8 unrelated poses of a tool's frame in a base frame.
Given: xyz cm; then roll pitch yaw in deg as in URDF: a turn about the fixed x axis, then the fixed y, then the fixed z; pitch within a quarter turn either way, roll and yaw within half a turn.
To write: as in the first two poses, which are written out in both.
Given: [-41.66 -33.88 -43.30 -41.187 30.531 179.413]
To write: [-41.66 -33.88 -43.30 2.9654 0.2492 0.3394 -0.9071]
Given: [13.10 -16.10 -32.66 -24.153 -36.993 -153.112]
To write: [13.10 -16.10 -32.66 2.8383 -0.3519 0.1222 -0.9280]
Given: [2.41 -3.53 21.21 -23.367 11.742 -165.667]
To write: [2.41 -3.53 21.21 2.8565 0.0750 0.2145 -0.9738]
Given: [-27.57 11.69 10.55 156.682 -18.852 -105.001]
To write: [-27.57 11.69 10.55 2.6391 0.5801 -0.8121 -0.0625]
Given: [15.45 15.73 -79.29 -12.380 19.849 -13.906]
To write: [15.45 15.73 -79.29 0.4540 -0.3763 0.8128 -0.4447]
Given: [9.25 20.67 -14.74 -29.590 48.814 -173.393]
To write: [9.25 20.67 -14.74 2.8282 0.3902 0.2583 -0.8837]
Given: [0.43 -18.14 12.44 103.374 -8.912 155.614]
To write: [0.43 -18.14 12.44 2.9996 0.2128 0.7564 0.6186]
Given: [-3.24 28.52 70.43 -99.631 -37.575 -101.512]
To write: [-3.24 28.52 70.43 2.7472 -0.6307 0.4371 -0.6412]
